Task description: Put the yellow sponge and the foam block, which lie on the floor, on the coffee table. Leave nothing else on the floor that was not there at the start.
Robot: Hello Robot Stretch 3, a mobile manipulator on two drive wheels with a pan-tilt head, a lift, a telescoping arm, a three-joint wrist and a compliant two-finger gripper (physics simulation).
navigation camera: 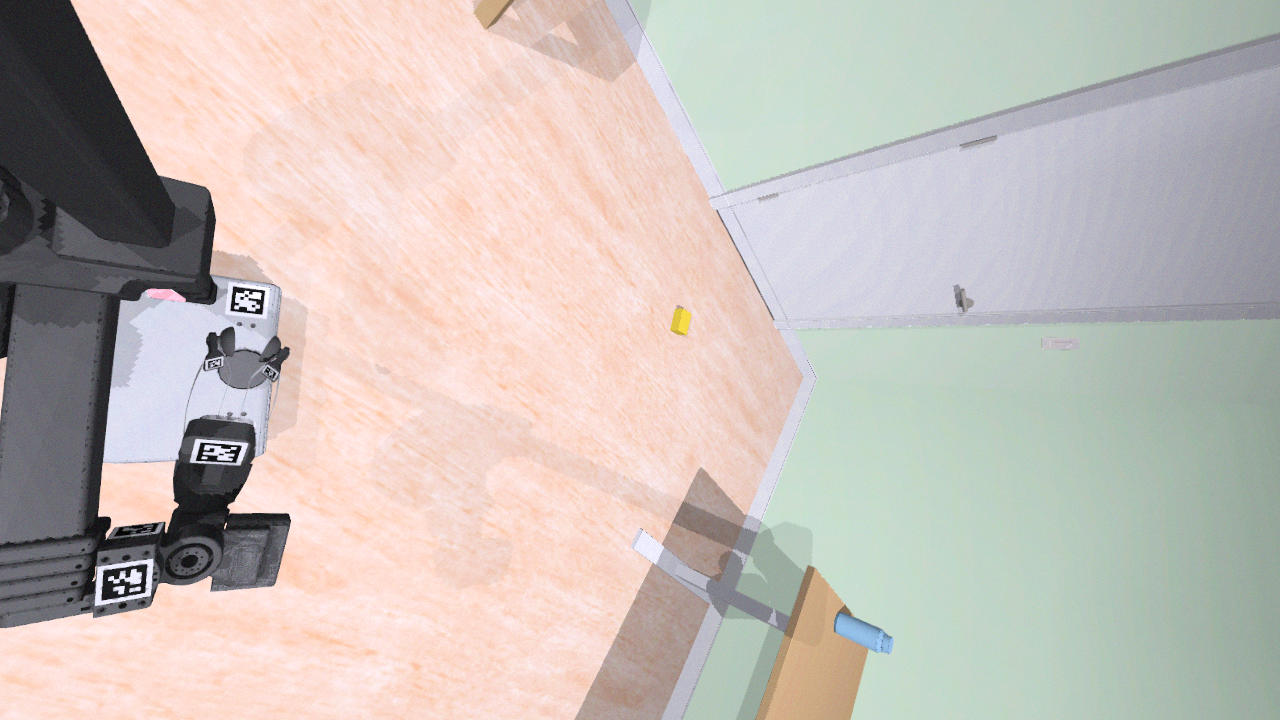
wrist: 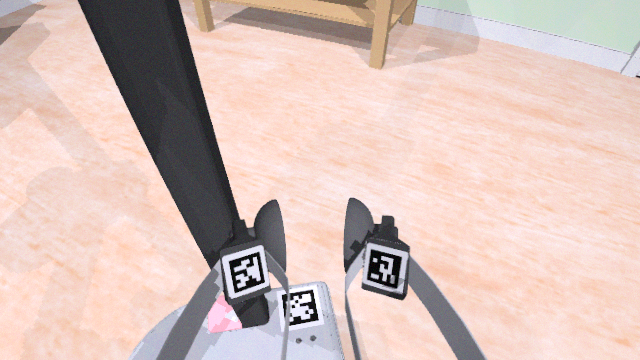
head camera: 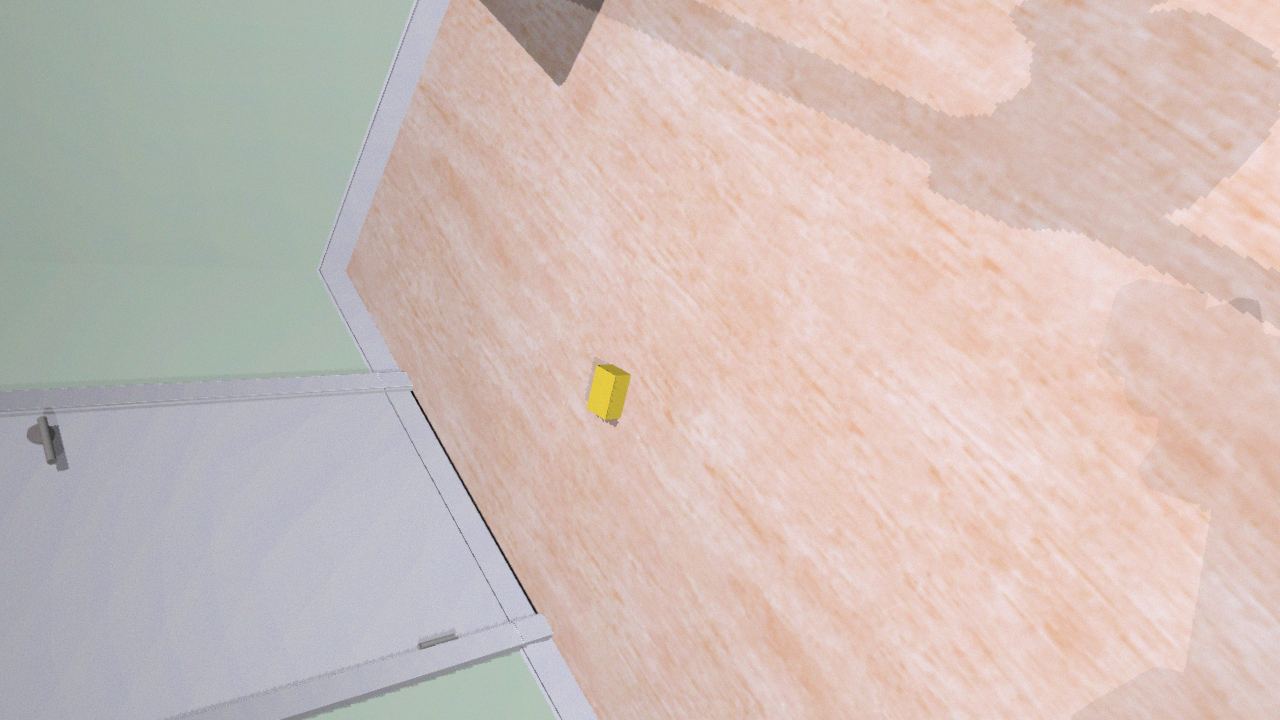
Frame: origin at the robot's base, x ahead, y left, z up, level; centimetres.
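Seen in the pictures: gripper, fingertip midpoint: point(navigation camera: 253, 334); robot's base, link origin: point(navigation camera: 242, 365).
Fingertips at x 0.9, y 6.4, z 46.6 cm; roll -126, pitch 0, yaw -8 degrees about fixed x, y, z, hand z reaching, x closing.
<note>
Pixels of each thing's top centre, then the offset from my fingertips to it. "spot": a spot on its surface instead. Level surfaces: height alone.
- yellow block, top centre: point(head camera: 600, 392) point(navigation camera: 684, 321) dx +138.9, dy +22.9, dz -42.1 cm
- wooden leg, surface spot: point(navigation camera: 492, 10) spot: dx +42.2, dy +98.4, dz -39.0 cm
- wooden desk, surface height: dz +25.4 cm
- blue bottle, top centre: point(navigation camera: 890, 645) dx +150.2, dy -79.0, dz +41.9 cm
A yellow block point(head camera: 608, 392) point(navigation camera: 680, 321) lies on the floor near the door; it looks like the yellow sponge, but I cannot tell it surely from the foam block. No second block shows on the floor. My gripper point(navigation camera: 248, 344) point(wrist: 313, 223) is open and empty, held above my own base, well apart from the yellow block. A low wooden table, probably the coffee table, shows in part at the top of the wrist view point(wrist: 381, 35), with legs and a lower shelf; its top is out of view. One wooden leg point(navigation camera: 492, 10) shows at the top edge of the navigation view.
A closed door point(head camera: 223, 537) point(navigation camera: 1029, 223) and green walls stand beyond the yellow block. A wooden desk point(navigation camera: 816, 662) with a pale leg point(navigation camera: 666, 564) stands against the wall at the lower right of the navigation view; a blue bottle point(navigation camera: 861, 632) is on it.
</note>
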